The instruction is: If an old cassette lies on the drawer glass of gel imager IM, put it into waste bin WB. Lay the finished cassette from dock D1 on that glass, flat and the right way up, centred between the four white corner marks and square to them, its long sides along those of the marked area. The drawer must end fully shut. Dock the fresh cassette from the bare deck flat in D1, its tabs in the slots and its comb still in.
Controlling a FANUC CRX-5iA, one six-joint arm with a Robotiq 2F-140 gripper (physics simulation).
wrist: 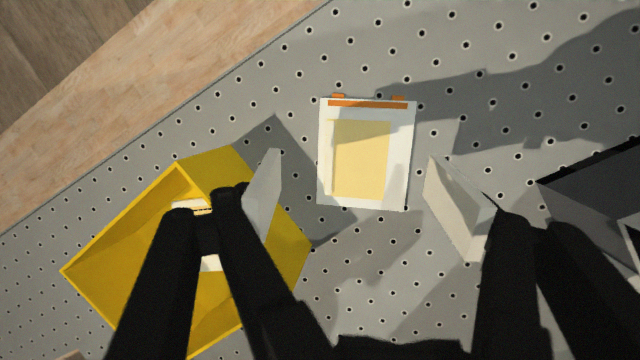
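Note:
A cassette [361, 159] with a white frame, a pale yellow middle and an orange comb along its top edge lies flat on the perforated deck [350, 290] in the wrist view; two orange tabs stick out past the comb. My gripper [353, 172] is open and empty, its two pads standing above the deck to the left and right of the cassette's lower part. The yellow waste bin [95, 267] stands at the left, partly behind my left finger. White and cream parts of a cassette [211, 263] show inside it. Gel imager IM and dock D1 cannot be made out for certain.
A dark grey box-like body [595, 175] with a pale-edged part stands at the right edge, beside my right finger. A wooden table edge [150, 75] runs diagonally across the upper left, past the deck's edge. Shadows cross the deck.

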